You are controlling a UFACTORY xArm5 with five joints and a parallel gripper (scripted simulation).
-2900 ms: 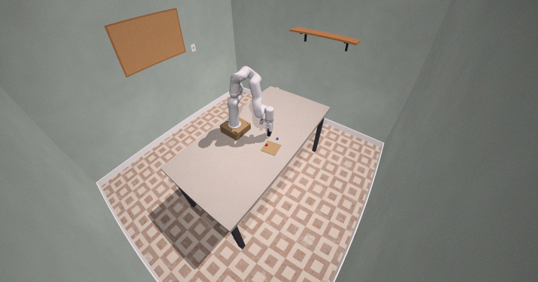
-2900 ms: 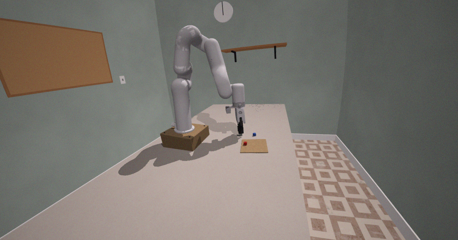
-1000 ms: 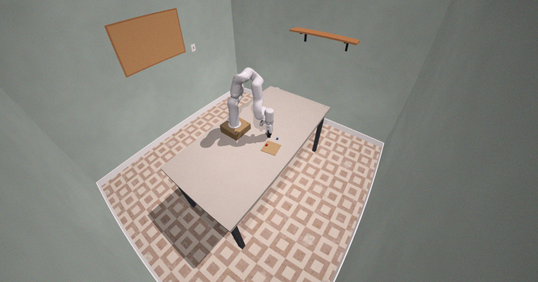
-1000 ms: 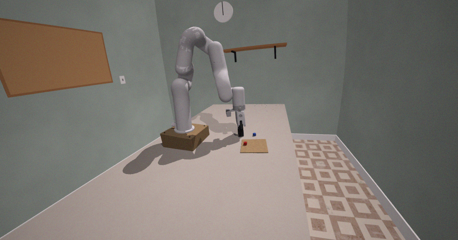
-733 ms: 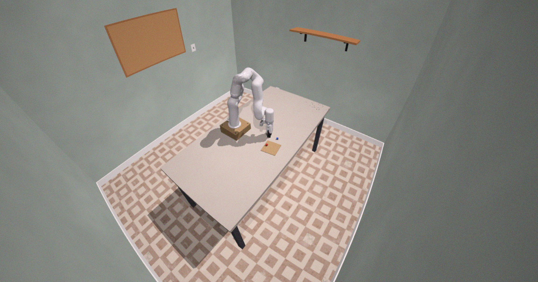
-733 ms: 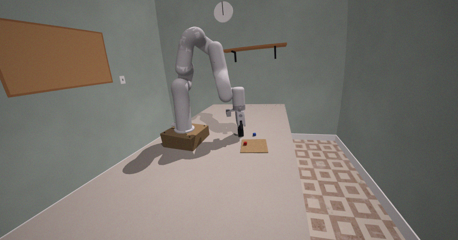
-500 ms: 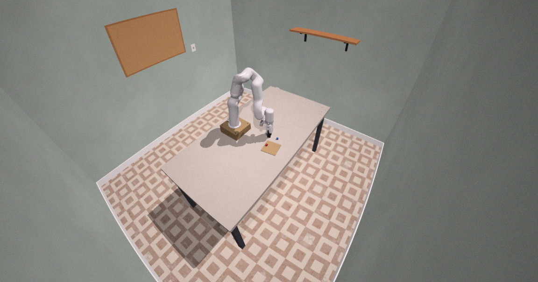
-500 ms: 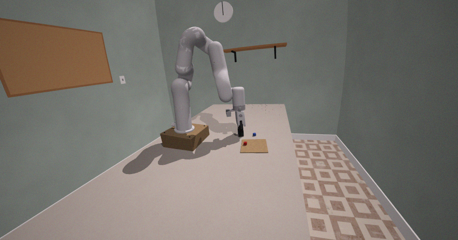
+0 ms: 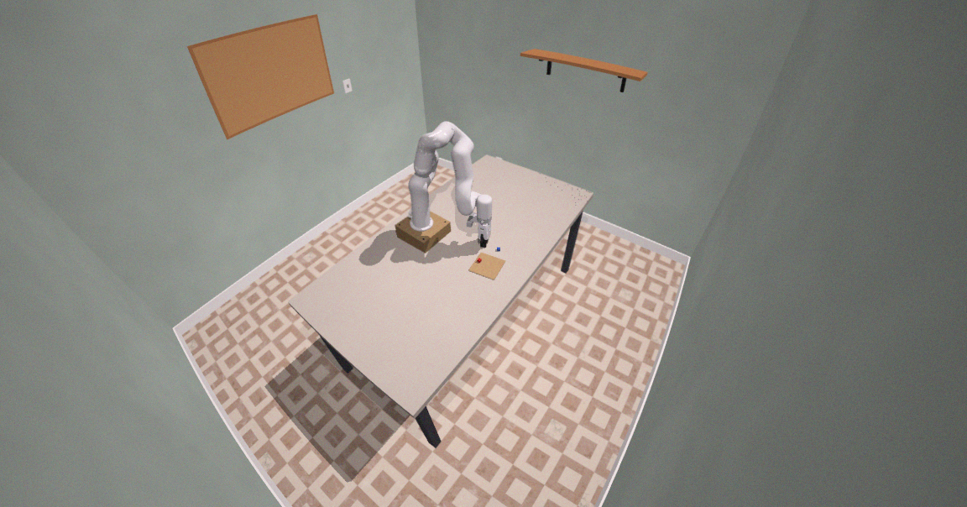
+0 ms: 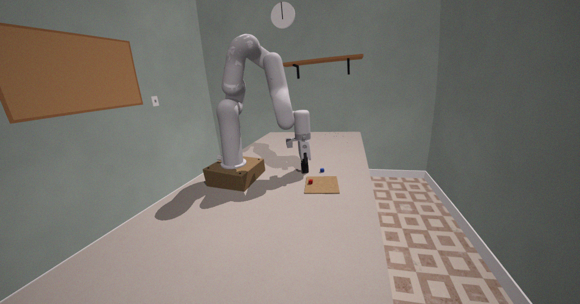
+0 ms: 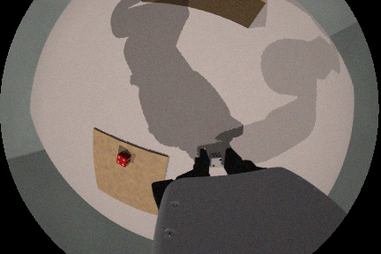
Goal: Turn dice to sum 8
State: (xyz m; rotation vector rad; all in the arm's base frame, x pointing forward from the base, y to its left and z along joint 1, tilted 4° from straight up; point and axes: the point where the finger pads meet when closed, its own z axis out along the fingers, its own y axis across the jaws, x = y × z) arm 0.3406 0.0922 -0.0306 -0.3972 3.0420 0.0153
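The white die lies 10 mm below my hand. Round my hand: blue die 90 mm ahead, 10 mm below; tan mat 90 mm ahead, 130 mm to the right, 20 mm below; red die 40 mm ahead, 120 mm to the right, 10 mm below.
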